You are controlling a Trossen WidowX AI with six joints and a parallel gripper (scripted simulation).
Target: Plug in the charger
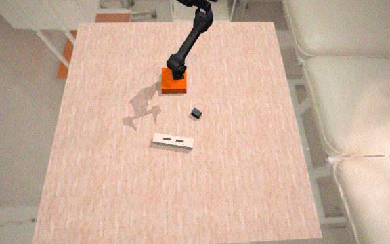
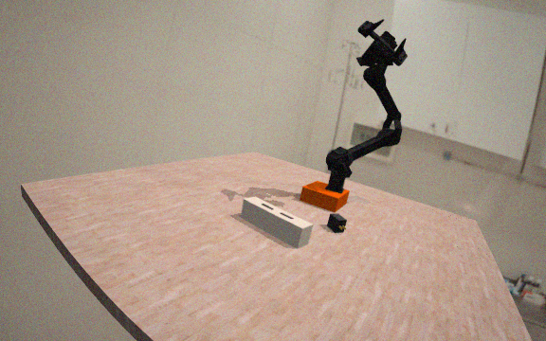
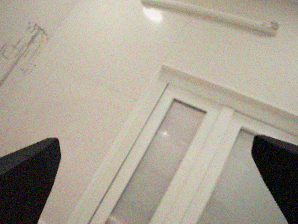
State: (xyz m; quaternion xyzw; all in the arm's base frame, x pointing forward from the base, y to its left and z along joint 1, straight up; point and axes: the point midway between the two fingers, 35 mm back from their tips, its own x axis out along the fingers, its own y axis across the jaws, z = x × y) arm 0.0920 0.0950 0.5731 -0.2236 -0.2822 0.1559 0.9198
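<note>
Now: gripper tip 62 cm above the black two-prong charger, 13 cm short of it and 4 cm to the left of it.
</note>
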